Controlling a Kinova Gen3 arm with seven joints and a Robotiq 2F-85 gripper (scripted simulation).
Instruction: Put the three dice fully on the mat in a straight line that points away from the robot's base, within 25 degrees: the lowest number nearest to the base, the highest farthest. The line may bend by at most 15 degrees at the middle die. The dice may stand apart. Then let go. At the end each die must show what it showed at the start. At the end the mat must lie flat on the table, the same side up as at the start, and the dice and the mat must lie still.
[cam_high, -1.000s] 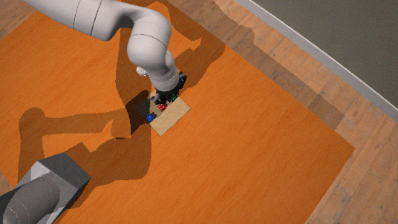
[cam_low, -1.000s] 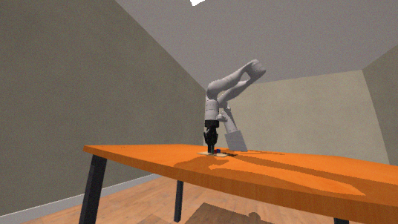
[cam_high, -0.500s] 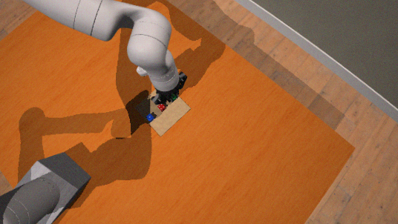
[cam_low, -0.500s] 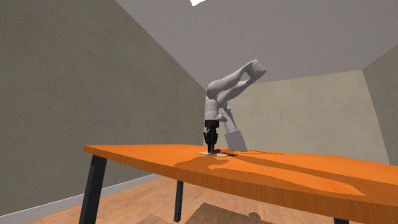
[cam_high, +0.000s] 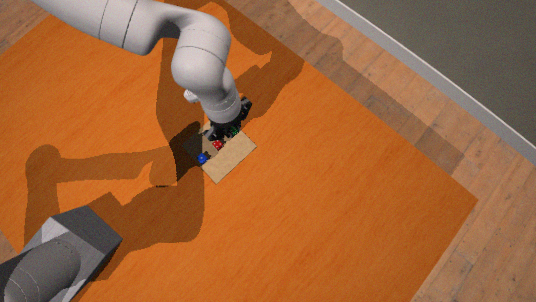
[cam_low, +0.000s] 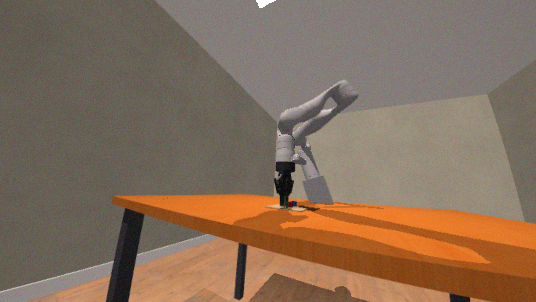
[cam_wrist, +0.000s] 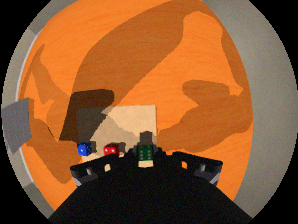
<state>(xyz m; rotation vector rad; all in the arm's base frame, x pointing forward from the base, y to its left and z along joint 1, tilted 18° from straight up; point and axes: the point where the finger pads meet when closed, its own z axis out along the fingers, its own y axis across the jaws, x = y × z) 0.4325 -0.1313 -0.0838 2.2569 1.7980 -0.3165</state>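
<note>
The green die lies 10 mm below my hand. Also, from my hand: blue die (100 mm behind, 20 mm to the left, 10 mm below); then tan mat (50 mm behind, 30 mm below, 10 mm to the left); then red die (50 mm behind, 10 mm to the left, 10 mm below).
</note>
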